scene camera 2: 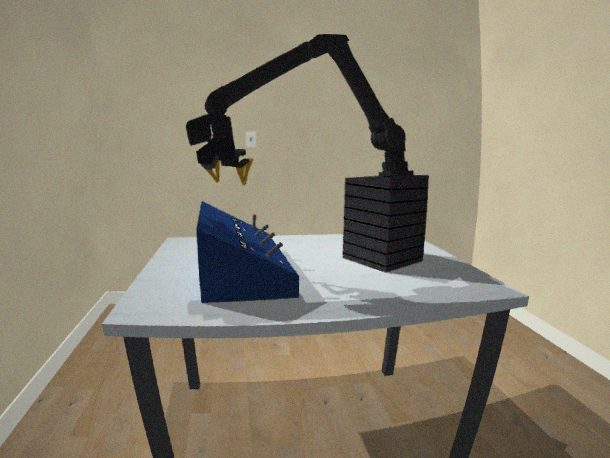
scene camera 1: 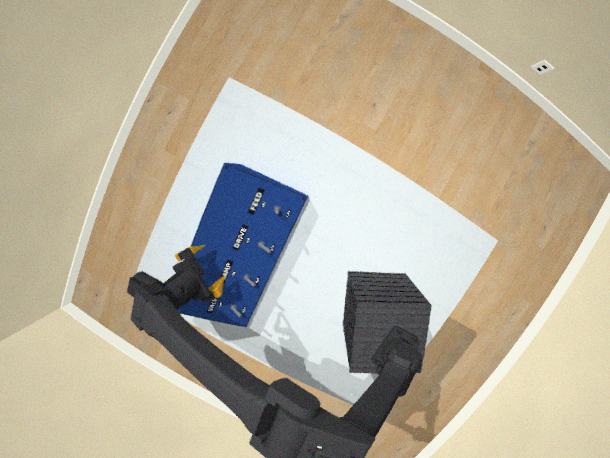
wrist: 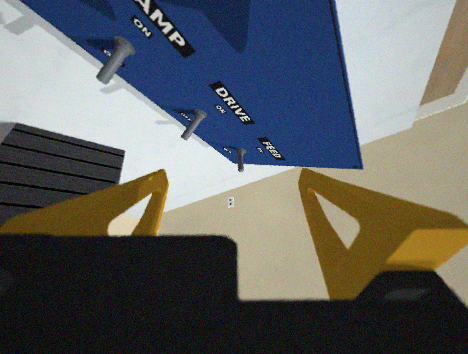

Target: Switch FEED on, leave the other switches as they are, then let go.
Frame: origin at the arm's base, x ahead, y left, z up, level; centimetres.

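Seen in the pictures: gripper, fingertip midpoint: (scene camera 2: 230,183) (scene camera 1: 213,261) (wrist: 233,176); arm's base at its link origin: (scene camera 2: 395,175) (scene camera 1: 394,349).
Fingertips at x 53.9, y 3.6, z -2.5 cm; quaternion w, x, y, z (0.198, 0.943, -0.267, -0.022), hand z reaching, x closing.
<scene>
Pixels of each thing's top centre, then the offset from my fingertips to it.
- FEED lever at its top centre: (wrist: 241,170) (scene camera 1: 276,212) (scene camera 2: 254,214) dx -7.6, dy -17.4, dz -12.6 cm
- DRIVE lever at its top centre: (wrist: 191,135) (scene camera 1: 264,249) (scene camera 2: 262,224) dx -9.9, dy -5.6, dz -13.8 cm
- LAMP lever at its top centre: (wrist: 107,73) (scene camera 2: 268,232) (scene camera 1: 249,283) dx -10.8, dy +6.4, dz -13.8 cm
- VALVE lever at its top centre: (scene camera 2: 275,242) (scene camera 1: 235,314) dx -11.8, dy +18.4, dz -13.8 cm
The blue sloped switch box (scene camera 1: 215,215) (scene camera 2: 240,280) (wrist: 300,75) stands on the table. The FEED lever (scene camera 1: 278,211) (scene camera 2: 254,221) (wrist: 241,160) stands more upright than the others in the second scene view, leaning to its ON side. The DRIVE lever (scene camera 1: 265,247) (scene camera 2: 262,230) (wrist: 193,125), the LAMP lever (scene camera 1: 250,280) (scene camera 2: 268,238) (wrist: 115,60) and the VALVE lever (scene camera 1: 237,311) (scene camera 2: 274,249) lean to OFF. My gripper (scene camera 1: 213,262) (scene camera 2: 231,182) (wrist: 233,176) is open and empty, above the box and apart from every lever. It partly covers the LAMP and VALVE labels in the first scene view.
The dark ribbed pedestal (scene camera 1: 387,320) (scene camera 2: 385,225) (wrist: 60,165) carries the arm's base at the other side of the white table (scene camera 1: 350,200) (scene camera 2: 320,327). The arm (scene camera 1: 210,350) (scene camera 2: 270,70) arches high between pedestal and box. A wall outlet (scene camera 1: 542,67) (scene camera 2: 251,139) (wrist: 230,202) is on the wall.
</scene>
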